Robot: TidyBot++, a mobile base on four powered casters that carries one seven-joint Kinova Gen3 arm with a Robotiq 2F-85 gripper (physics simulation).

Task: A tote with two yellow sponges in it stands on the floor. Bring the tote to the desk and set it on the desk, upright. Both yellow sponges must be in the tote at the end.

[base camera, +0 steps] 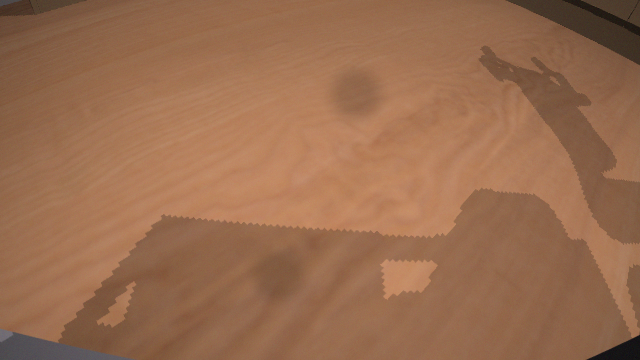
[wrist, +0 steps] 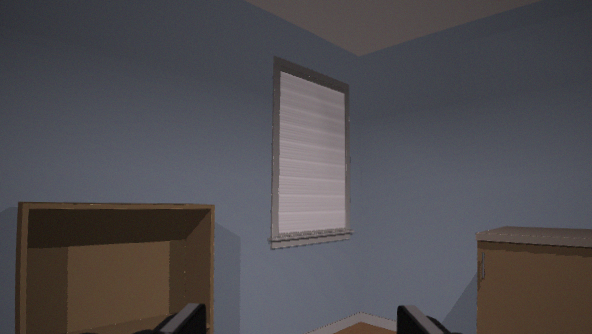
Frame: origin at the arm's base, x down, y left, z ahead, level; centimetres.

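Where they show: gripper, fingertip midpoint: [wrist: 301, 327].
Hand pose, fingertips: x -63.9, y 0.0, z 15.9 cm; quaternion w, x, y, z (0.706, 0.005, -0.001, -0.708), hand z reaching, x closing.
After its pixels a point has its place.
My gripper [wrist: 301, 320] @[x -63.9, y 0.0, z 15.9 cm] is open, its two fingertips wide apart at the bottom of the wrist view with no object between them. It faces the room's walls. The tote, the yellow sponges and the desk do not show in either view. The robot's shadow, with the arm and open gripper, falls across the wooden floor [base camera: 225, 150] @[x 39.6, y 11.0, z 47.9 cm] in the base camera view.
An open wooden shelf unit [wrist: 212, 260] @[x -39.4, y 42.2, z 168.3 cm] stands at the lower left of the wrist view. A wooden cabinet [wrist: 535, 285] @[x -26.5, y -117.4, z 164.8 cm] stands at the right. A window with a white blind [wrist: 312, 155] @[x -103.1, y -9.3, z 265.9 cm] is on the blue wall [wrist: 150, 125] @[x -107.5, y 79.9, z 176.4 cm]. A dark base edge crosses the base camera view's upper right.
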